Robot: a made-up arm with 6 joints. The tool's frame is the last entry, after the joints.
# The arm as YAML. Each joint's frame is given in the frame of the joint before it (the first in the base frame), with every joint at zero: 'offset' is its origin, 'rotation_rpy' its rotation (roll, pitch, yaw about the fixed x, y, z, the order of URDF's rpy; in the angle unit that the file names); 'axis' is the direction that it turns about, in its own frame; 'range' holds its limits. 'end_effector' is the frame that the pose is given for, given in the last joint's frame.
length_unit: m
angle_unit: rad
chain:
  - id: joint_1
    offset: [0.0, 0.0, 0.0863]
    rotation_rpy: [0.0, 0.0, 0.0]
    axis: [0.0, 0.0, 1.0]
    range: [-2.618, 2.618]
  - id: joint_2
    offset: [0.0, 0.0, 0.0]
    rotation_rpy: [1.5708, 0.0, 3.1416]
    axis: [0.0, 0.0, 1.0]
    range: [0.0, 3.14]
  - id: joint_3
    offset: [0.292, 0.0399, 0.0]
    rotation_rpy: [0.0, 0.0, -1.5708]
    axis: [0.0, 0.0, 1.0]
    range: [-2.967, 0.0]
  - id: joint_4
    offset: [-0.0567, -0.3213, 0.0]
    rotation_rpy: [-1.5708, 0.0, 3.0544]
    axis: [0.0, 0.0, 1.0]
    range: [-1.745, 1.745]
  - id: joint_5
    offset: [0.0, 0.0, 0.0]
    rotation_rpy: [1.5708, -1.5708, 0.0]
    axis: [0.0, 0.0, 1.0]
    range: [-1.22, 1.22]
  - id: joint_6
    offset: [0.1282, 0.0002, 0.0]
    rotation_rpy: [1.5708, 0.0, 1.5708]
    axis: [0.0, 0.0, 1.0]
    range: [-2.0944, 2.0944]
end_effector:
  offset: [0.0, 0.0, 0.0]
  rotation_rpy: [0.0, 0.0, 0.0]
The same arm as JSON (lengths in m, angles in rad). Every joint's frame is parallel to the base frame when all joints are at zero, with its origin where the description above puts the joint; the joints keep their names.
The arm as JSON. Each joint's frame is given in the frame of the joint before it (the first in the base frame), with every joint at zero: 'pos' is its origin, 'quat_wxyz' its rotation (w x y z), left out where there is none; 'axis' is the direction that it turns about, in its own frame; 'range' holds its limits. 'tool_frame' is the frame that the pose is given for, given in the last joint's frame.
{"length_unit": "m", "angle_unit": "rad", "joints": [
  {"joint": "joint_1", "pos": [0.0, 0.0, 0.0863], "axis": [0.0, 0.0, 1.0], "range": [-2.618, 2.618]},
  {"joint": "joint_2", "pos": [0.0, 0.0, 0.0], "axis": [0.0, 1.0, 0.0], "range": [0.0, 3.14]},
  {"joint": "joint_3", "pos": [-0.292, 0.0, 0.0399], "axis": [0.0, 1.0, 0.0], "range": [-2.967, 0.0]},
  {"joint": "joint_4", "pos": [0.3213, 0.0, 0.0567], "axis": [0.9962, 0.0, 0.0871], "range": [-1.745, 1.745]},
  {"joint": "joint_5", "pos": [0.0, 0.0, 0.0], "axis": [0.0, 1.0, 0.0], "range": [-1.22, 1.22]},
  {"joint": "joint_6", "pos": [0.1277, 0.0, 0.011], "axis": [0.9962, 0.0, 0.0871], "range": [-2.0944, 2.0944]}
], "tool_frame": {"pos": [0.0, 0.0, 0.0], "quat_wxyz": [0.737251, 0.0, 0.675619, 0.0]}}

